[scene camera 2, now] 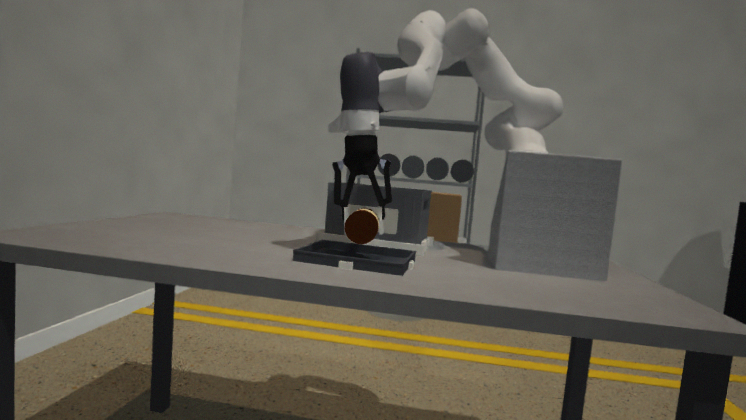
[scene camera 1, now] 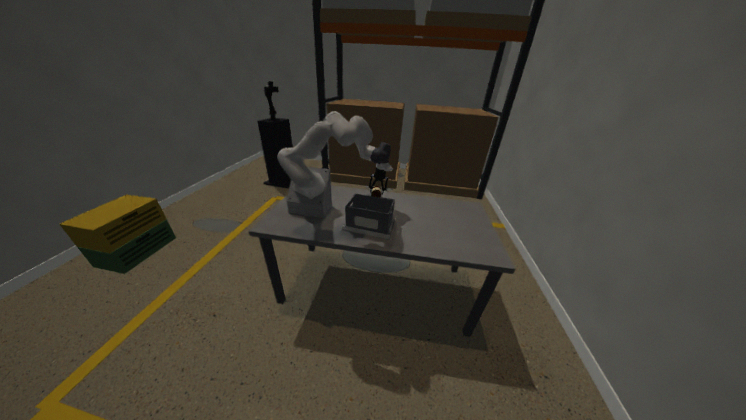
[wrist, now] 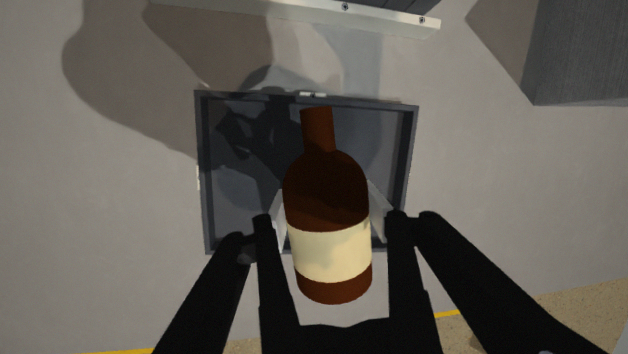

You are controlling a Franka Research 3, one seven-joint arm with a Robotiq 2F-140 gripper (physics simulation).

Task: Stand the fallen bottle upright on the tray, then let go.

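A brown bottle [scene camera 1: 376, 192] [scene camera 2: 361, 226] [wrist: 327, 200] with a cream label lies about level between my fingers. In the second scene view its round base faces the camera; in the wrist view its neck points to the top. My gripper [scene camera 2: 362, 216] [wrist: 325, 197] is shut on the bottle's body and holds it above the dark shallow tray [scene camera 2: 313, 258] [wrist: 202, 200], apart from it. In the first scene view the tray does not show behind the crate.
A dark grey crate [scene camera 1: 369, 212] [scene camera 2: 412, 208] with a pale label stands on a white base [scene camera 1: 360, 232] [wrist: 380, 26], close beside the tray. The arm's grey block mount [scene camera 1: 310, 200] [scene camera 2: 558, 213] [wrist: 580, 55] stands on the table [scene camera 1: 443, 229] [scene camera 2: 182, 245].
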